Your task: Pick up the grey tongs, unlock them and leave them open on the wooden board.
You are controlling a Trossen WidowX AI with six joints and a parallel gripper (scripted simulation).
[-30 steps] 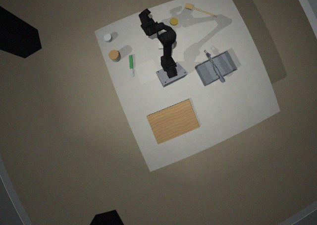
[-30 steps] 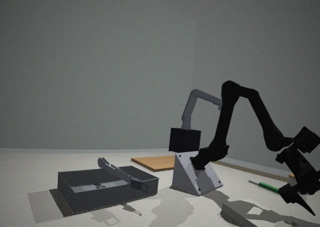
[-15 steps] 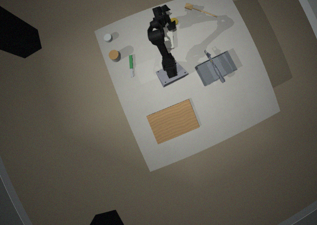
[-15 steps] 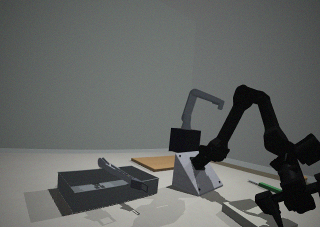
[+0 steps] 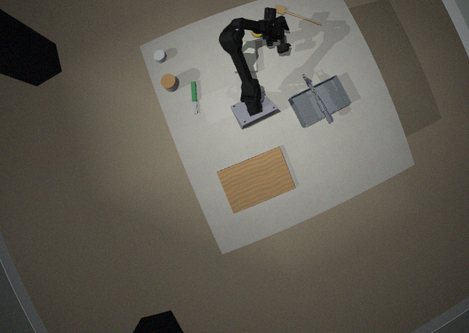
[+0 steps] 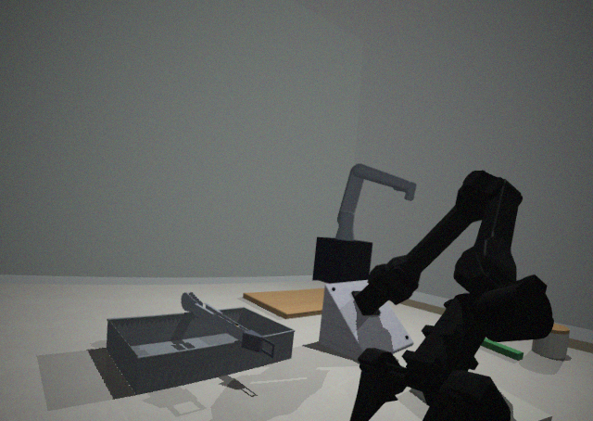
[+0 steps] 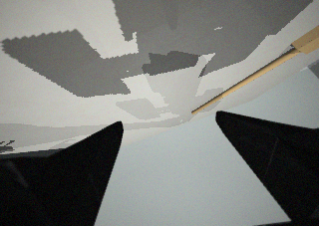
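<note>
The roasting tin lies 39 cm to the right of my gripper tip, 2 cm below it and 2 cm ahead of it. The rest, counted from my gripper tip: white slab: 27 cm behind, 4 cm below, 1 cm to the right; then wooden board: 66 cm to the right, 47 cm behind, 4 cm below; then yellow disc: 14 cm behind, 12 cm to the left, 4 cm below.
</note>
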